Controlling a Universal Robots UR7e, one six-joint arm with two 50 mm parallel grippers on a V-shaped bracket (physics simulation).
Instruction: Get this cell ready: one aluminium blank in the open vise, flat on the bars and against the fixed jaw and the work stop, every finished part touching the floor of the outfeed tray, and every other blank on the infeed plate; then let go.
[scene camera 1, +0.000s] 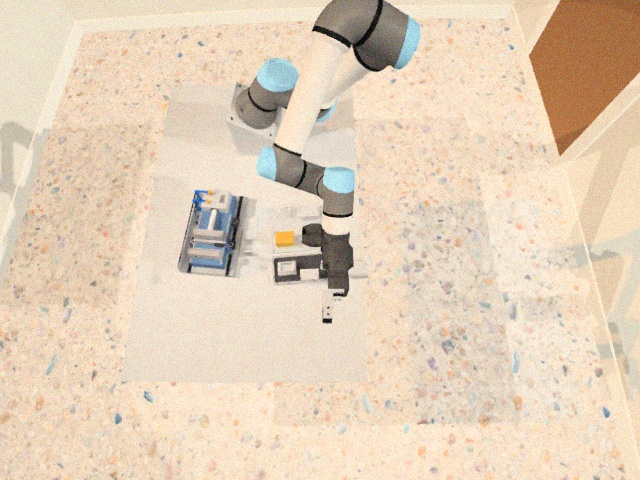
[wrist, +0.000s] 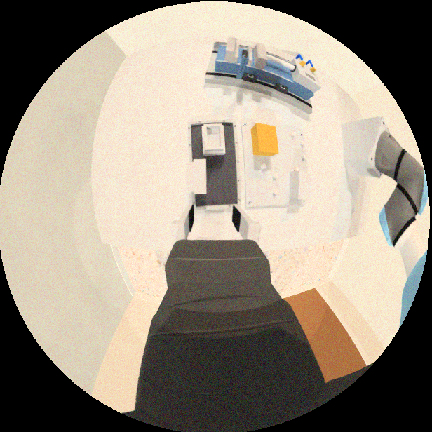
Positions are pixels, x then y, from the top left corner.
Labels:
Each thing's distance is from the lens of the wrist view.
orange block (wrist: 264, 141): 0.26 m
blue vise (wrist: 294, 87): 0.41 m
The marked spots on the blue vise and the orange block are 0.22 m apart.

